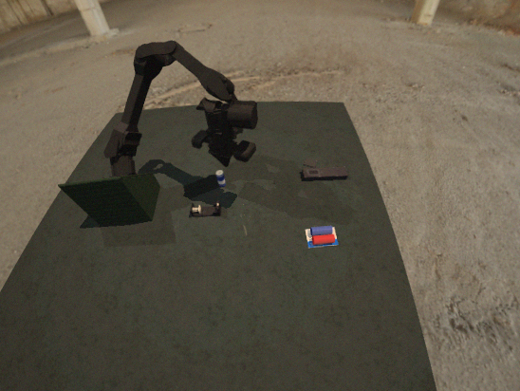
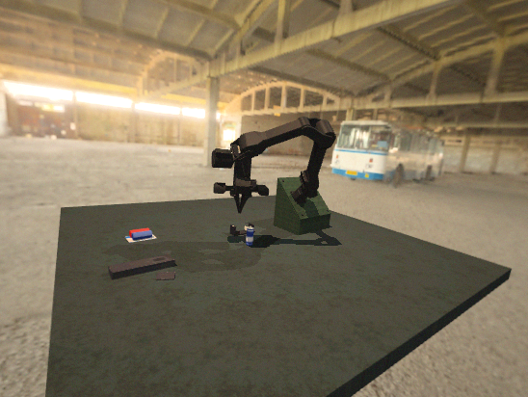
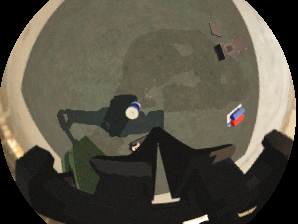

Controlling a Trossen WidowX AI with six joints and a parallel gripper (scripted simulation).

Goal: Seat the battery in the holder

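My gripper tip is 3 cm past the battery, 3 cm to the right of it and 8 cm above it. Round my gripper tip: dark piece: 30 cm ahead, 9 cm to the left, 11 cm below; then long black bar: 34 cm ahead, 2 cm to the left, 10 cm below; then white tray: 26 cm ahead, 22 cm to the right, 10 cm below.
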